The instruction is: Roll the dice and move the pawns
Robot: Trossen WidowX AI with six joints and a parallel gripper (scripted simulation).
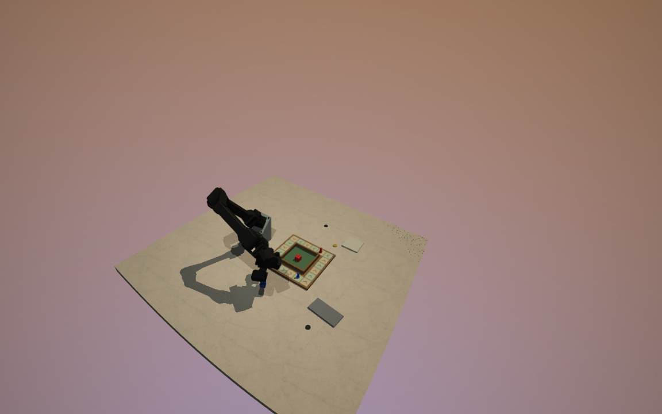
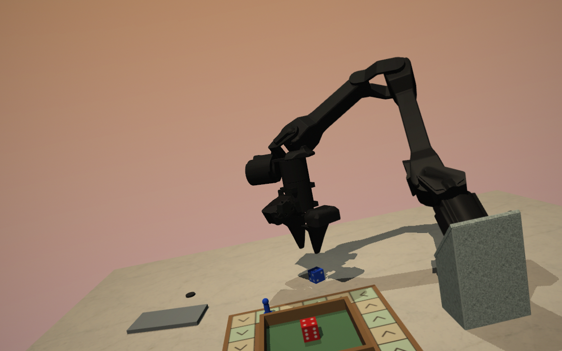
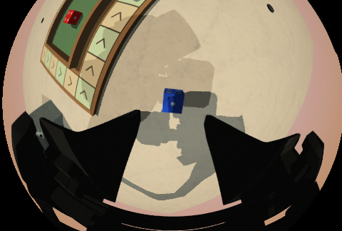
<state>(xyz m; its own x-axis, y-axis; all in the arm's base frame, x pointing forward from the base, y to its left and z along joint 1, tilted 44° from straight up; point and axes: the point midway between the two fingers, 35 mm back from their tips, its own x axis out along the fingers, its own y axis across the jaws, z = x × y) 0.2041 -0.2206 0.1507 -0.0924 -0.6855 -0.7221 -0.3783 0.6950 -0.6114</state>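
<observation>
Right now my gripper tip is 14 cm short of the red pawn, 34 cm to the right of it and 4 cm above it. Round my gripper tip: grey flat plate: 32 cm ahead, 1 cm to the left, 7 cm below; then green tray: 6 cm ahead, 24 cm to the left, 6 cm below; then blue pawn: 12 cm ahead, 12 cm to the left, 4 cm below.
</observation>
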